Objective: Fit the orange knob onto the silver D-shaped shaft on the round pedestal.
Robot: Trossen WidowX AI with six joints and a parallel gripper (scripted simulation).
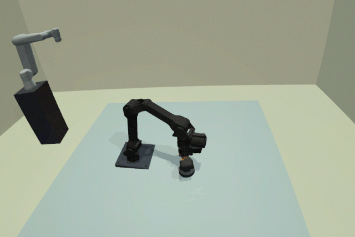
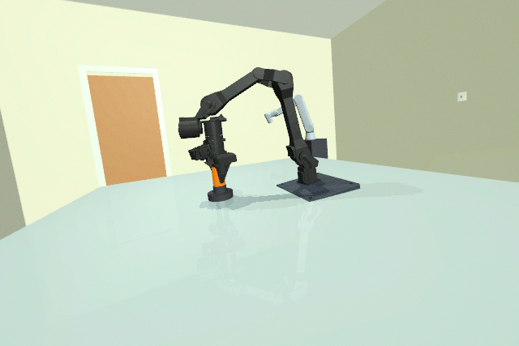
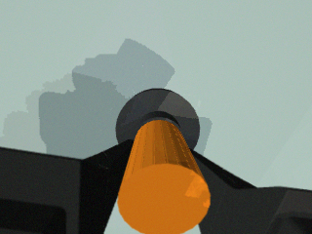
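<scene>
Now: the round pedestal 2 cm below my gripper tip. From my gripper tip the other things lie so: orange knob: 3 cm above.
</scene>
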